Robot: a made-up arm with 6 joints. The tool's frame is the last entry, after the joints.
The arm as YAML. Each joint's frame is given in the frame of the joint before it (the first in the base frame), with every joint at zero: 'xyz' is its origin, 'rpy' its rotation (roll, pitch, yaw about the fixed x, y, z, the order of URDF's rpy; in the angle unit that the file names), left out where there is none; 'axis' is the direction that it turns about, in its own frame. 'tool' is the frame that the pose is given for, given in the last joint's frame.
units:
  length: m
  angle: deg
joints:
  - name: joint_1
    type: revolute
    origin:
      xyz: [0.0, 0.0, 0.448]
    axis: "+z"
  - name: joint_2
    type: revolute
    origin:
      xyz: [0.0, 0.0, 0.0]
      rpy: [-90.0, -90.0, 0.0]
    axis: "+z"
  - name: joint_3
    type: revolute
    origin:
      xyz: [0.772, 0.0, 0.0]
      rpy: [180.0, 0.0, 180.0]
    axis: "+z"
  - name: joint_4
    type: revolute
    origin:
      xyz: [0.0, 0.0, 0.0]
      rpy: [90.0, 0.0, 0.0]
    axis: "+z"
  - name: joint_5
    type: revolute
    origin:
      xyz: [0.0, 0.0, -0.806]
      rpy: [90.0, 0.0, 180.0]
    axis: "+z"
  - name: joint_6
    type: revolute
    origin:
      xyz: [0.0, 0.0, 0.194]
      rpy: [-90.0, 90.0, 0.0]
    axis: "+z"
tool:
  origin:
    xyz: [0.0, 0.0, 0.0]
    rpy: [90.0, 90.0, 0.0]
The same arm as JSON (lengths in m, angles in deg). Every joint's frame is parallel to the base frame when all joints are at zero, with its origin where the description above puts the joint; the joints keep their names.
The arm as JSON. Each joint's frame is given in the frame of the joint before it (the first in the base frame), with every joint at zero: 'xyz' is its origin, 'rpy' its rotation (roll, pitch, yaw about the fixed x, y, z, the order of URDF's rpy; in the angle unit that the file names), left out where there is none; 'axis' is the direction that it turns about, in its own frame. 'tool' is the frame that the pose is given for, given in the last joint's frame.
{"units": {"length": "m", "angle": "deg"}, "joints": [{"name": "joint_1", "type": "revolute", "origin": {"xyz": [0.0, 0.0, 0.448]}, "axis": [0.0, 0.0, 1.0]}, {"name": "joint_2", "type": "revolute", "origin": {"xyz": [0.0, 0.0, 0.0]}, "axis": [0.0, 1.0, 0.0]}, {"name": "joint_3", "type": "revolute", "origin": {"xyz": [0.0, 0.0, 0.772]}, "axis": [0.0, -1.0, 0.0]}, {"name": "joint_4", "type": "revolute", "origin": {"xyz": [0.0, 0.0, 0.0]}, "axis": [-1.0, 0.0, 0.0]}, {"name": "joint_5", "type": "revolute", "origin": {"xyz": [0.806, 0.0, 0.0]}, "axis": [0.0, -1.0, 0.0]}, {"name": "joint_6", "type": "revolute", "origin": {"xyz": [0.0, -0.194, 0.0]}, "axis": [-1.0, 0.0, 0.0]}], "tool": {"origin": {"xyz": [0.0, 0.0, 0.0]}}}
